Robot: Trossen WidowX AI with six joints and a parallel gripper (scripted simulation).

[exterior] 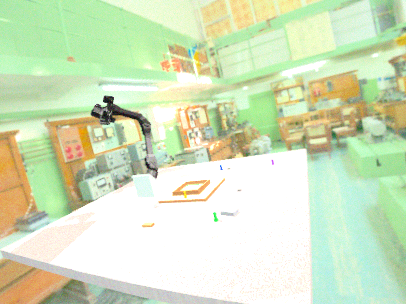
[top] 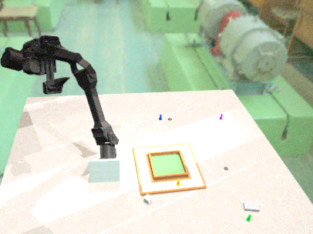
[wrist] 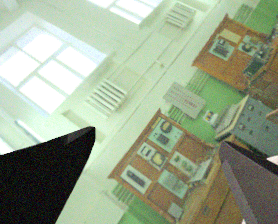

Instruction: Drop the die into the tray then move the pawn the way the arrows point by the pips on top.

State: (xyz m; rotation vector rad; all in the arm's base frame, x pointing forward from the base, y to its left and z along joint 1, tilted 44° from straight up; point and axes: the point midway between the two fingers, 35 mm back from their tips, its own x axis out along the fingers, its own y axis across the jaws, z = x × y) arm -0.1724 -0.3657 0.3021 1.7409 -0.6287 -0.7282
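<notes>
Now: gripper tip 57 cm above the white die, 26 cm short of it and 11 cm to the left of it. The rest, counted from my gripper tip: yellow pawn: 55 cm below, 40 cm ahead, 5 cm to the right; then blue pawn: 56 cm below, 43 cm to the left, 43 cm ahead; then green pawn: 64 cm ahead, 56 cm below, 26 cm to the right.
</notes>
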